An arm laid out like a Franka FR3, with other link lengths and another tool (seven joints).
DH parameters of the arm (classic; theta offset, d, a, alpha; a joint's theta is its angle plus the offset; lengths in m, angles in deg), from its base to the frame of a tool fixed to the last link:
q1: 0 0.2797 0 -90
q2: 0 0 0 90
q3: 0 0.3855 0.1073 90
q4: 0 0 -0.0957 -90
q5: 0 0.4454 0 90
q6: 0 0 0.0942 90
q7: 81 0.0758 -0.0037 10.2
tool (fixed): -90 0.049 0 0
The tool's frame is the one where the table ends.
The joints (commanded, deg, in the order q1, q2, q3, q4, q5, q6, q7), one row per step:
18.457 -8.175 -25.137 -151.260 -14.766 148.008 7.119
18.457 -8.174 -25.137 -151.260 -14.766 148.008 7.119
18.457 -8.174 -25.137 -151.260 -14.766 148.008 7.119
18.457 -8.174 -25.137 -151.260 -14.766 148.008 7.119
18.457 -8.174 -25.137 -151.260 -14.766 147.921 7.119
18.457 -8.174 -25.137 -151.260 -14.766 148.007 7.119
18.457 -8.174 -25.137 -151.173 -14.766 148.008 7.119
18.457 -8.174 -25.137 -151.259 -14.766 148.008 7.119
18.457 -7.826 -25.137 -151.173 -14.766 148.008 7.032
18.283 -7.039 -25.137 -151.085 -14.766 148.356 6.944
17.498 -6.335 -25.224 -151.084 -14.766 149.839 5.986
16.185 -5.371 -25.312 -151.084 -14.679 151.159 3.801
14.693 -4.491 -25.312 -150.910 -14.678 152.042 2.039
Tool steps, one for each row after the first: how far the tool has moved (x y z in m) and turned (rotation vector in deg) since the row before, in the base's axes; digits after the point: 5 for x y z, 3 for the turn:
0.00000 0.00000 -0.00001 0.000 0.001 0.000
0.00000 0.00000 0.00000 0.000 0.000 0.000
0.00000 0.00000 0.00000 0.000 0.000 0.000
-0.00017 -0.00003 -0.00017 -0.008 0.086 -0.008
0.00017 0.00003 0.00017 0.008 -0.085 0.008
0.00063 -0.00011 0.00068 -0.010 -0.087 -0.005
-0.00062 0.00011 -0.00067 0.010 0.085 0.005
0.00047 -0.00015 -0.00215 -0.126 0.252 0.081
0.00083 -0.00163 -0.00504 -0.232 0.323 -0.058
0.00175 -0.00715 -0.00293 -0.150 -0.710 0.225
0.00038 -0.01189 -0.00539 -0.313 -0.181 0.828
0.00038 -0.01318 -0.00422 -0.376 -0.024 0.339

